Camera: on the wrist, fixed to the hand. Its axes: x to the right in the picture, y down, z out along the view.
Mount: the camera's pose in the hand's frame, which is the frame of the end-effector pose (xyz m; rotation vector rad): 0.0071 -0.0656 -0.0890 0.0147 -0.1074 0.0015
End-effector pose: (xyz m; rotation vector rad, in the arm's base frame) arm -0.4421 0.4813 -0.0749 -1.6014 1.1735 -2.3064
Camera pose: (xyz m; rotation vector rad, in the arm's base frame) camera -0.4978 0.5710 -0.0413 -1.6951 1.1308 -2.1923
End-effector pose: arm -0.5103 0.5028 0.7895 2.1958 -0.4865 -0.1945
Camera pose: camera -0.4587 0.6008 0.7937 2.2073 -0.5506 -0.3102
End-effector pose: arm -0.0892 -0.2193 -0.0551 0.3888 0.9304 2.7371
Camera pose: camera -0.1160 -0.2164 -0.1626 0.5336 0.9231 2.6822
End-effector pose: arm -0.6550 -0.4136 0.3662 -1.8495 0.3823 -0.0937
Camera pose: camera -0.6571 -0.4801 0.4548 -1.8311 0.3074 0.0039
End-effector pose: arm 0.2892 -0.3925 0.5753 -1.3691 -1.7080 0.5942
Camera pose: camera 0.3276 -0.4171 0.6763 -1.3494 -1.7843 0.6908
